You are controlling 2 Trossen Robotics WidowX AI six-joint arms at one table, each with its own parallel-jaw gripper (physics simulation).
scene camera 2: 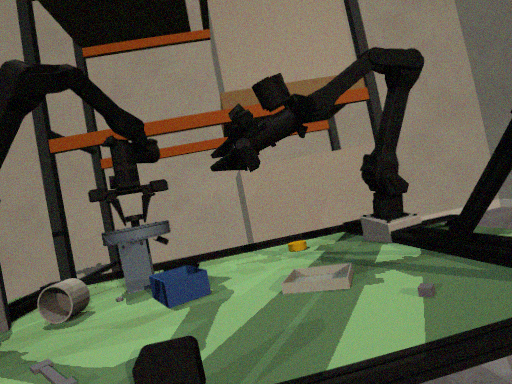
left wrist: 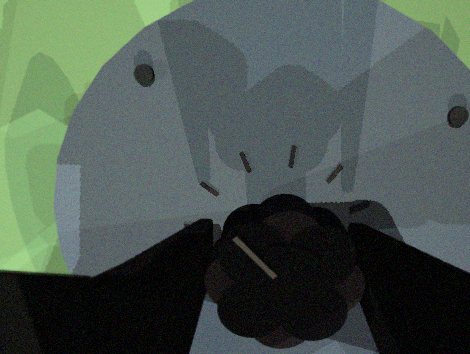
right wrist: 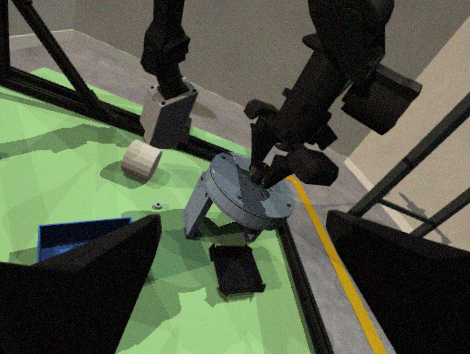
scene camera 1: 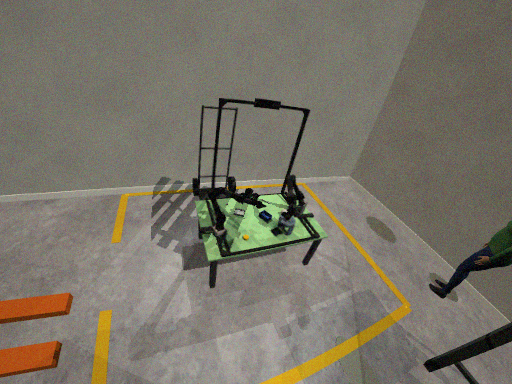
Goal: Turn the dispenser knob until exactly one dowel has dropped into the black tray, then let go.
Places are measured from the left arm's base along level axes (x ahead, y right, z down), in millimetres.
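Pixels of known places: left gripper, fingertip midpoint: (scene camera 2: 135, 224) (left wrist: 279, 234) (right wrist: 258, 178) (scene camera 1: 287, 219); right gripper, fingertip midpoint: (scene camera 2: 211, 162) (right wrist: 245, 220) (scene camera 1: 264, 205); left arm's base, origin of the base link: (right wrist: 173, 89) (scene camera 1: 301, 204); right arm's base, origin of the base link: (scene camera 2: 389, 215) (scene camera 1: 219, 228).
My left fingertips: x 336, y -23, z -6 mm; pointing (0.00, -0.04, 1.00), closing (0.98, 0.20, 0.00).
Note:
Ahead of a thing's pixels: the offset from my left fingertips to its top centre.
The grey-blue dispenser @[dy +4, dx -1, dz +5 mm] (scene camera 1: 286, 225) (scene camera 2: 136, 262) (right wrist: 225, 192) stands upright, with a round disc on top. In the left wrist view, its dark lobed knob @[dy +4, dx -1, dz -23 mm] (left wrist: 300, 305) has a pale pointer line, with short dark marks around it on the disc. My left gripper (scene camera 2: 135, 218) (left wrist: 279, 234) is over the disc, pointing down, shut on the knob from both sides. The black tray @[dy +32, dx +84, dz +127 mm] (scene camera 1: 276, 232) (right wrist: 239, 272) lies beside the dispenser's foot; I can make out no dowel in it, but it is very dark. My right gripper (scene camera 2: 212, 161) (right wrist: 245, 220) is open and empty, high above the table.
A blue bin @[dy +236, dx -3, dz +106 mm] (scene camera 2: 181, 287) (right wrist: 82, 240) stands near the dispenser. A beige cylinder @[dy +116, dx -188, dz +81 mm] (scene camera 2: 65, 301) (right wrist: 141, 161) lies on its side nearby. A shallow beige box @[dy +456, dx +151, dz +134 mm] (scene camera 2: 318, 280), a yellow disc @[dy +186, dx +358, dz +132 mm] (scene camera 2: 297, 246) and a small grey block @[dy +629, dx +158, dz +141 mm] (scene camera 2: 426, 290) are farther right in scene camera 2.

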